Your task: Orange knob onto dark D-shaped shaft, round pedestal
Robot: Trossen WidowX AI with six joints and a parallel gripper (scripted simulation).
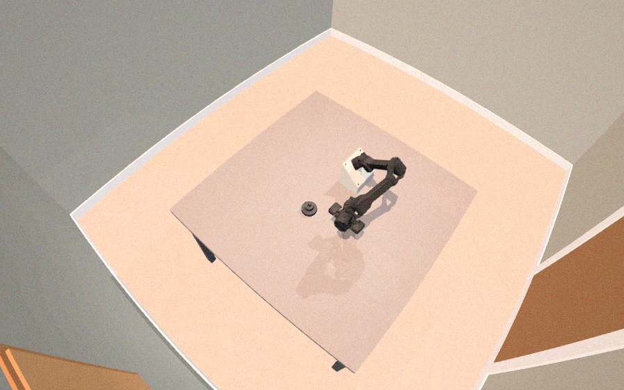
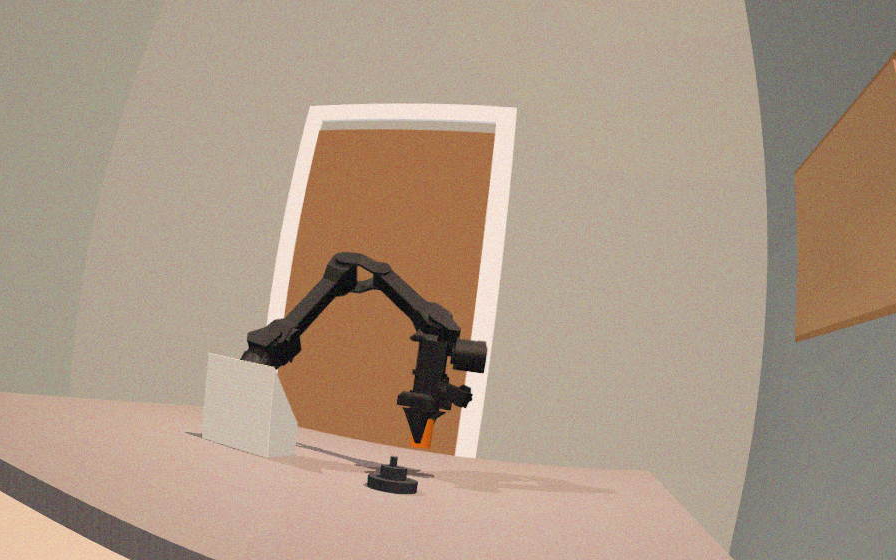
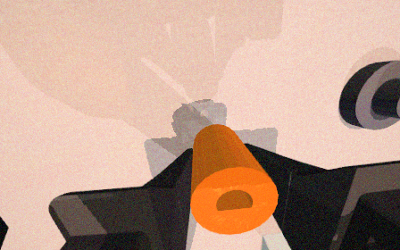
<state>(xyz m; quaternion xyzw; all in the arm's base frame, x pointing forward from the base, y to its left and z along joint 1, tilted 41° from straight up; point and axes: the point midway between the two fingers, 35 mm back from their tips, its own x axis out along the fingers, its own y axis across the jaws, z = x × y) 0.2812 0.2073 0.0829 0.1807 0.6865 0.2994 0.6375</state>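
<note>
My gripper tip is 5 cm short of the pedestal, 21 cm to the left of it and 4 cm above it. The rest, counted from my gripper tip: orange knob: 2 cm above.
</note>
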